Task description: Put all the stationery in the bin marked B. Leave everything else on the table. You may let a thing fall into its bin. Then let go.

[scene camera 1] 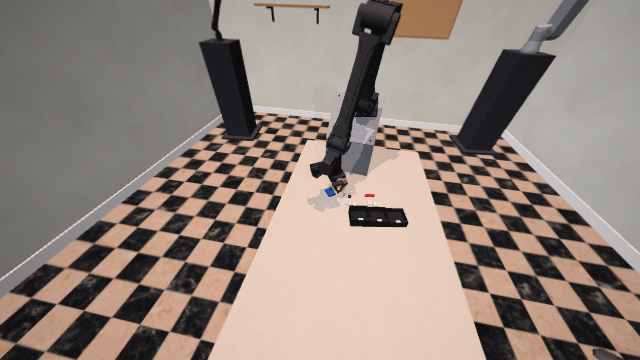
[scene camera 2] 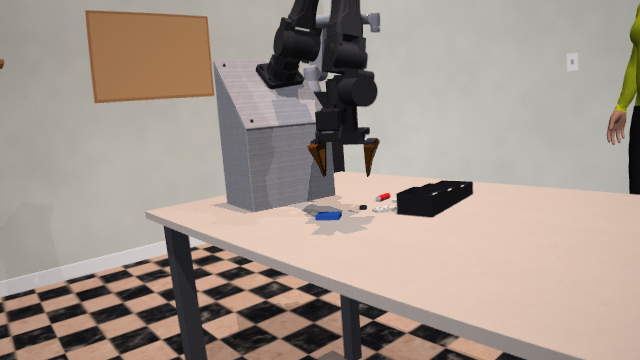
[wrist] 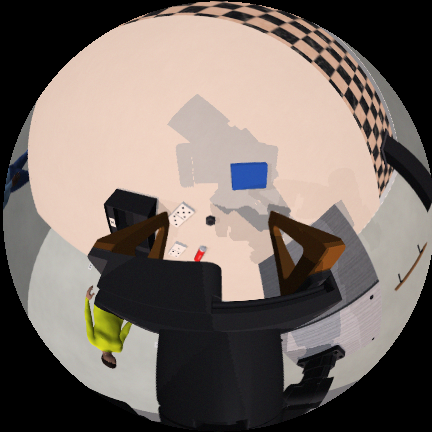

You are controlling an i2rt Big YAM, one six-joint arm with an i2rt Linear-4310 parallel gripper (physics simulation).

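Frame: origin at the arm's base, x right, y ahead, z up, level; millimetres.
Seen in the pictures: gripper, between the fingertips: (scene camera 1: 334,185) (scene camera 2: 346,176) (wrist: 218,216); arm's base, origin of its link: (scene camera 1: 365,108) (scene camera 2: 279,76) (wrist: 321,357).
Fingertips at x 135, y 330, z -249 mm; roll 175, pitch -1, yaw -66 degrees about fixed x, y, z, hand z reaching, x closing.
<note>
Offsets run from my fingertips to a thing's top centre.
A flat blue rectangular block {dz -83, dx +19, dy -42 mm} (scene camera 1: 330,192) (scene camera 2: 328,216) (wrist: 249,176) lies on the table, apart from the other small things. My gripper (scene camera 1: 340,188) (scene camera 2: 346,175) (wrist: 218,216) is open and empty, pointing down, and hangs above the table near the blue block. In the wrist view the block lies ahead of the fingertips, right of the middle between them. A black three-compartment bin unit {dz -46, dx -202, dy +110 mm} (scene camera 1: 378,225) (scene camera 2: 415,202) (wrist: 137,202) stands on the table. Small white labels show on it, but their letters are too small to read. The left finger partly hides it in the wrist view.
A black hex nut {dz -84, dx -82, dy -23 mm} (scene camera 1: 349,196) (scene camera 2: 363,207) (wrist: 210,220), a red battery {dz -78, dx -183, dy -36 mm} (scene camera 1: 369,195) (scene camera 2: 383,197) (wrist: 200,253) and two white dominoes, one larger in the wrist view (wrist: 181,214) and one smaller {dz -86, dx -194, dy +15 mm} (wrist: 177,249), lie between block and bins. The arm's grey pedestal (scene camera 2: 285,170) (wrist: 350,245) stands close by.
</note>
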